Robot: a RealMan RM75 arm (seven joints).
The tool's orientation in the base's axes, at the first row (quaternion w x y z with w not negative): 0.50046 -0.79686 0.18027 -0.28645
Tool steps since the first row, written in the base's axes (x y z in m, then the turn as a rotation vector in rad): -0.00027 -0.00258 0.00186 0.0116 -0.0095 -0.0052; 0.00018 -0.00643 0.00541 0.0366 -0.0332 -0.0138; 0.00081 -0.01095 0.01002 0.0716 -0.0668 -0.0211; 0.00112 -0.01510 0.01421 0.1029 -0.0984 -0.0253; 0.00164 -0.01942 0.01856 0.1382 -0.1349 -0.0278; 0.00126 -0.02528 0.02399 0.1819 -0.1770 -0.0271; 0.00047 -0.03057 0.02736 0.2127 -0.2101 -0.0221; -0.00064 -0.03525 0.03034 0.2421 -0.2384 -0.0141; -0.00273 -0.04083 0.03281 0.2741 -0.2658 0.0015; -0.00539 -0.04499 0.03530 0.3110 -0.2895 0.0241
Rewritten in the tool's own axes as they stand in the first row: 0.00179 -0.00056 -0.00259 0.0130 0.0088 0.0025; 0.00532 -0.00208 -0.00616 0.0435 0.0268 0.0049; 0.00968 -0.00427 -0.01044 0.0877 0.0480 0.0063; 0.01345 -0.00625 -0.01453 0.1288 0.0654 0.0057; 0.01754 -0.00829 -0.01866 0.1763 0.0835 0.0037; 0.02211 -0.01064 -0.02479 0.2343 0.1011 0.0020; 0.02546 -0.01138 -0.03009 0.2785 0.1110 -0.0030; 0.02812 -0.01203 -0.03505 0.3196 0.1160 -0.0066; 0.03039 -0.01183 -0.04108 0.3643 0.1139 -0.0105; 0.03142 -0.01227 -0.04650 0.4126 0.1038 -0.0110
